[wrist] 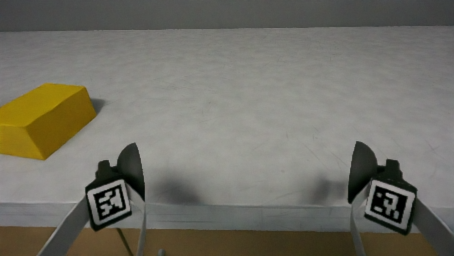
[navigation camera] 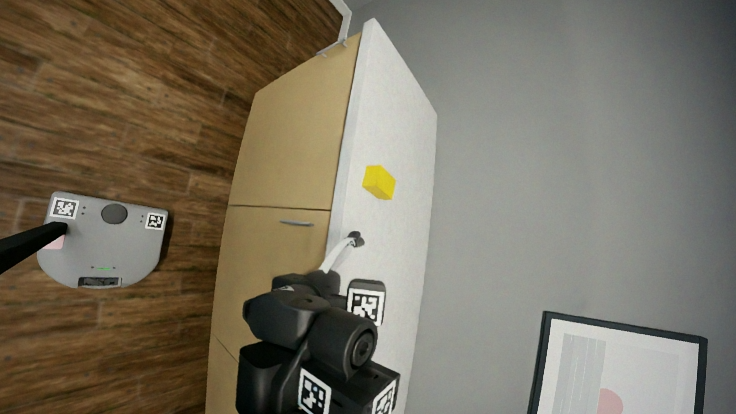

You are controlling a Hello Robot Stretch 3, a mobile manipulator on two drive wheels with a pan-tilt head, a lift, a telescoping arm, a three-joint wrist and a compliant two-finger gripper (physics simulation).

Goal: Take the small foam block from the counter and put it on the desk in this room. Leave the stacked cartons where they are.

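Where they show: gripper, fingertip midpoint: [wrist: 243,162] [navigation camera: 353,275]; robot's base at its link origin: [navigation camera: 115,212].
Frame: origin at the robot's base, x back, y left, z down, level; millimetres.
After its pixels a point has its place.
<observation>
The small foam block [navigation camera: 378,182] {x -202, y -442, z -955 mm} [wrist: 47,120] {x -187, y -458, z -947 mm} is yellow and lies on the white counter [navigation camera: 393,118] {x -453, y -549, z -910 mm} [wrist: 225,90] {x -7, y -599, z -910 mm}. In the wrist view it is at the left, partly cut off by the view's edge. My gripper [navigation camera: 360,262] [wrist: 243,162] {x 19, y -382, z -964 mm} is open, its fingers wide apart over the counter's front edge. No object is between the fingers. The block is apart from the gripper, beyond and to the left of the left finger in the wrist view. The desk and the stacked cartons do not show in either view.
Tan cabinet doors [navigation camera: 293,133] {x -384, y -400, z -605 mm} with handles form the counter's front. My grey base [navigation camera: 105,242] {x 99, y 8, z -160 mm} stands on the wood floor [navigation camera: 128,102] {x -459, y 69, z -1 mm} at the left. A grey wall [navigation camera: 540,154] {x -481, y -990, z -1365 mm} with a framed picture [navigation camera: 581,360] {x 271, y -980, z -1525 mm} rises behind the counter.
</observation>
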